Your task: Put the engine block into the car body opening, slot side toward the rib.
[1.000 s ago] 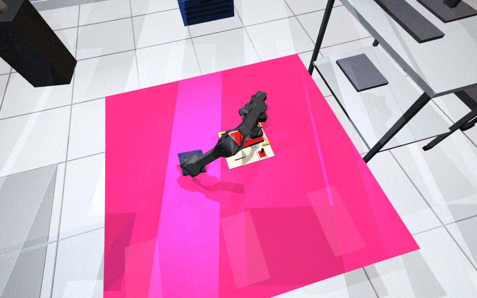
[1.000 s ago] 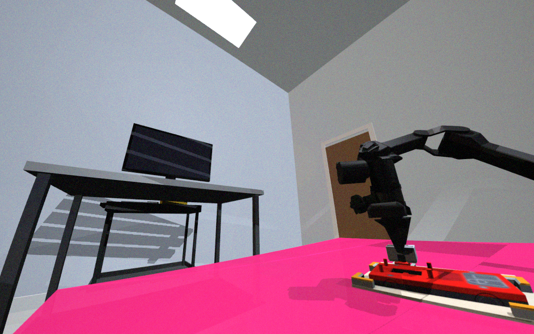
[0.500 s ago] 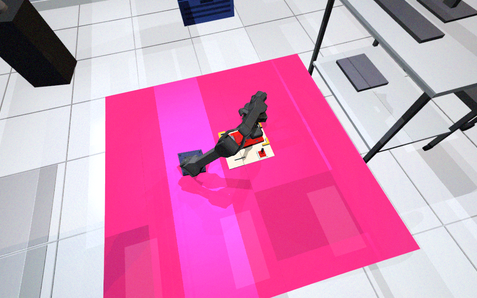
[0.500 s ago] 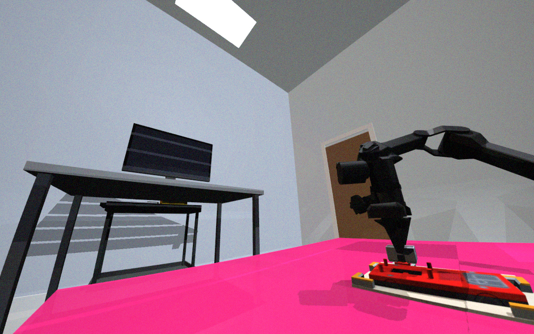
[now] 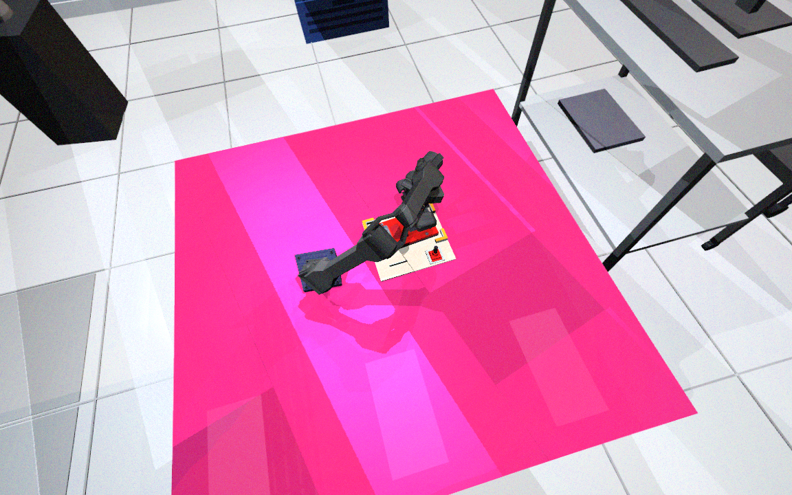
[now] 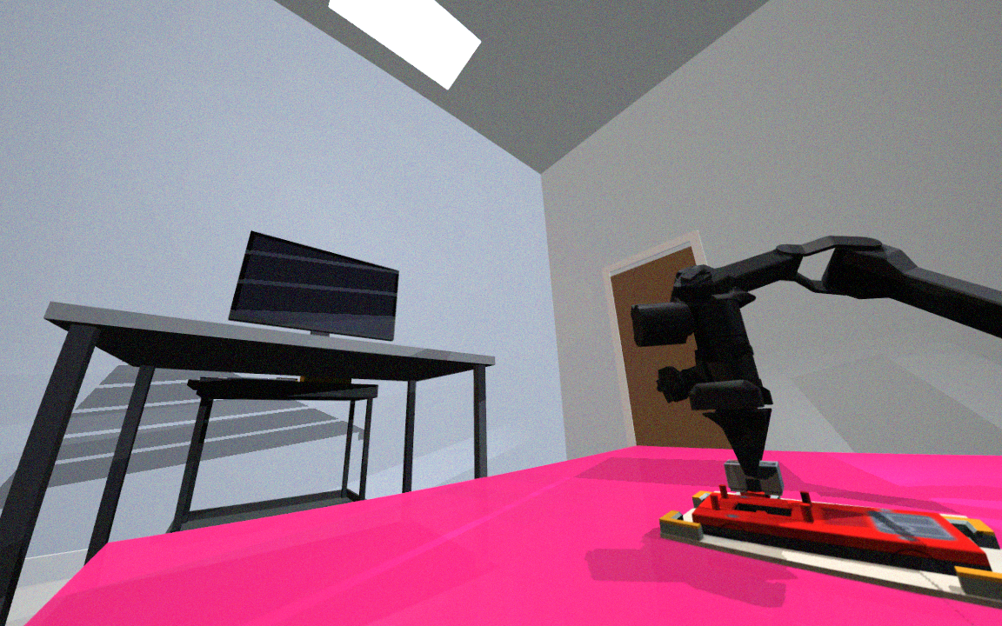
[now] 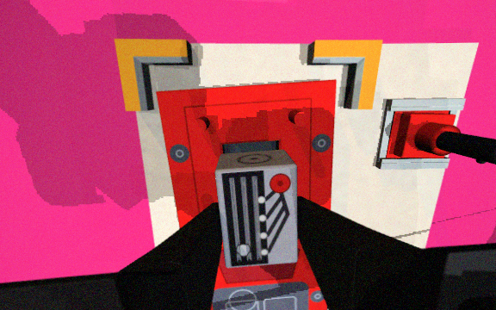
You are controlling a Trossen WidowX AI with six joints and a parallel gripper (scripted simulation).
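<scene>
Now: gripper tip 10 mm above the grey engine block.
</scene>
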